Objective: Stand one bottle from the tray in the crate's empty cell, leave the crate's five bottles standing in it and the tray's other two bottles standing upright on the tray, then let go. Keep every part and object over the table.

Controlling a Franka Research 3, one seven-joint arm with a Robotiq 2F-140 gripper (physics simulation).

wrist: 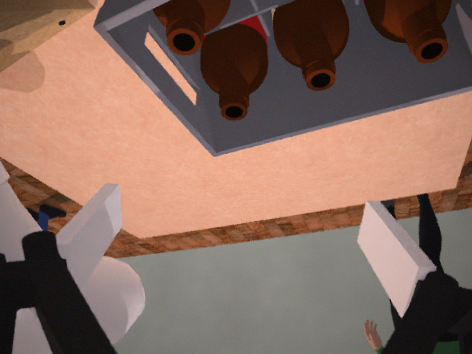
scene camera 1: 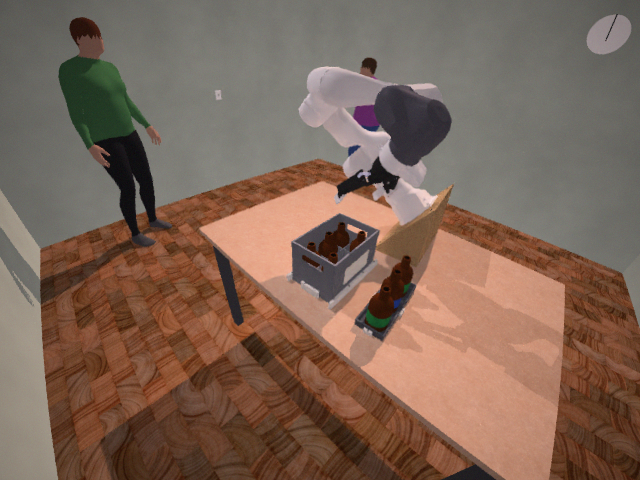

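Observation:
The grey crate [scene camera 1: 313, 275] [wrist: 280, 112] stands on the table with several brown bottles upright in it, among them one [scene camera 1: 341, 235] [wrist: 234, 65] in a corner cell. A gap shows in the middle of its tray-side row. The tray [scene camera 1: 391, 326] beside it holds three upright brown bottles: a near one [scene camera 1: 381, 307] with a green band, a middle one [scene camera 1: 397, 281] with a blue band and a far one [scene camera 1: 406, 268] with a green band. My gripper [scene camera 1: 359, 195] [wrist: 241, 214] is open and empty, above and behind the crate, tilted sideways. The tray does not show in the wrist view.
A tan wooden panel [scene camera 1: 426, 227] [wrist: 35, 30] stands upright near the arm's base, behind the tray. White brackets [scene camera 1: 310, 289] sit at the crate's foot. The table's [scene camera 1: 465, 372] [wrist: 90, 145] far edge shows below the crate in the wrist view. Two people stand beyond the table.

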